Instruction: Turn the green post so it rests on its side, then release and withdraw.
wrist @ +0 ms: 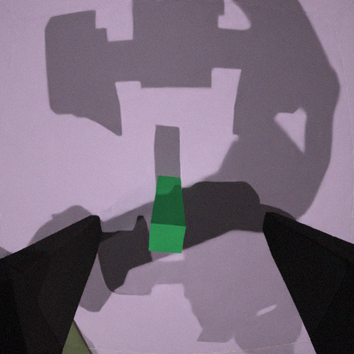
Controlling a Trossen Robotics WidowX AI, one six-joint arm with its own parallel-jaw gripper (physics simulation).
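Note:
The green post (168,212) stands upright on the pale lilac table top (30,160). Its lighter square top faces the camera, and one darker long side shows above that in the view, running down to its base. My gripper (183,223) is open wide, with one black finger at the lower left and the other at the lower right. The post appears between the two fingertips in the view, a bit nearer the left one, with a gap on both sides. The far sides of the post are hidden.
Large dark shadows of the arm and gripper lie across the table, and the post's own narrow shadow stretches away from its base toward the top of the view. Part of an olive-green surface (75,341) shows at the bottom left, beside the left finger.

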